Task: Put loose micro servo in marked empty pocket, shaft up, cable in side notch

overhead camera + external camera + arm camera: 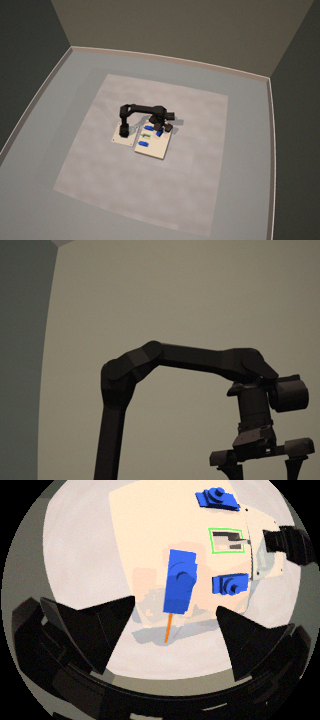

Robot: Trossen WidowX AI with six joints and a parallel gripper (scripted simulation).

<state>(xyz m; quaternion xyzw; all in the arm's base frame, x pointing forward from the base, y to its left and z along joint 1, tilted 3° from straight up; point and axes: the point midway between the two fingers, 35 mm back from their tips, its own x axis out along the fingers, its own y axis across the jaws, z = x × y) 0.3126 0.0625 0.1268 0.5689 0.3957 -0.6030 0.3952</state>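
Right now the tan deck is 90 mm below my gripper tip and 70 mm to the right of it.
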